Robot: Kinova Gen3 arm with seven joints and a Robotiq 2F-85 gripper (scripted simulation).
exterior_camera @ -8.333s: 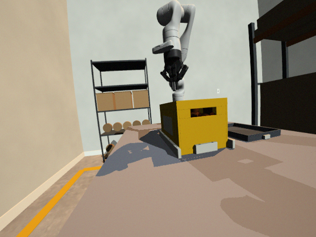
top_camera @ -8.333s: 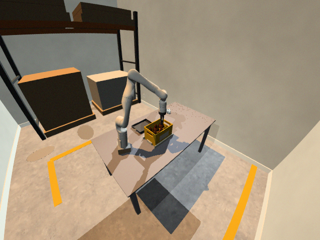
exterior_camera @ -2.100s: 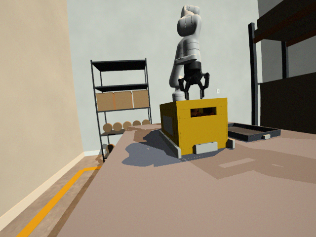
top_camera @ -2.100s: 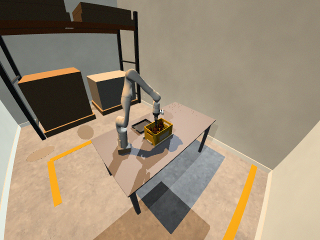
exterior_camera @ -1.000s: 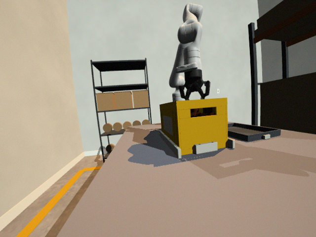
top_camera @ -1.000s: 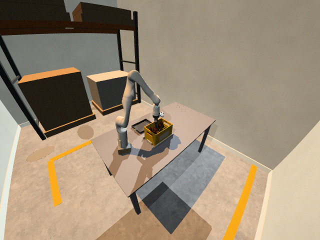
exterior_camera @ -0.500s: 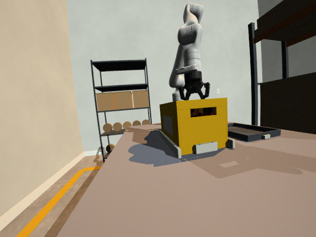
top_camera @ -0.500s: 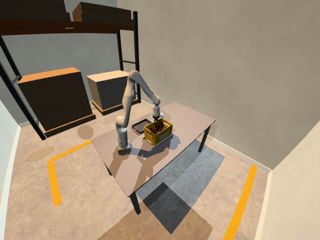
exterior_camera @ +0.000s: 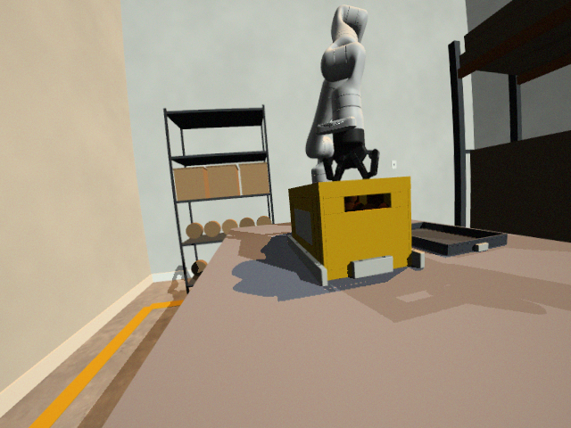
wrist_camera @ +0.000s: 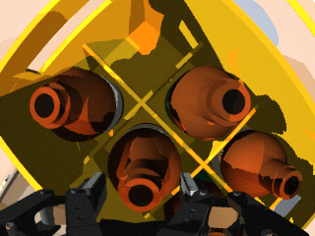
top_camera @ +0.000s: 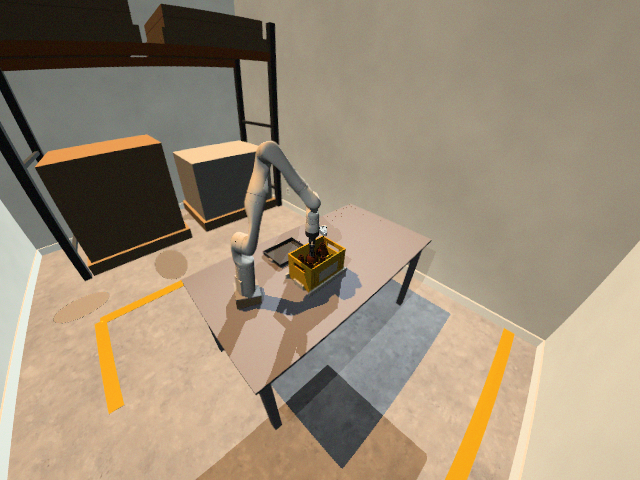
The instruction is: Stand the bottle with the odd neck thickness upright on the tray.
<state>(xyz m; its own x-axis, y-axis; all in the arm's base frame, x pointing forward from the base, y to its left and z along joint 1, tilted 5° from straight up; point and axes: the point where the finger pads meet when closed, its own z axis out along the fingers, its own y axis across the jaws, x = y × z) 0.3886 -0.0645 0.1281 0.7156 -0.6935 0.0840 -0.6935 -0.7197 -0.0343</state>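
The yellow crate is 4 cm to the right of my hand and 7 cm below it. The rest, counted from my hand: dark tray: 25 cm to the left, 14 cm below; then brown bottle: 9 cm behind, 8 cm to the right, 7 cm below.
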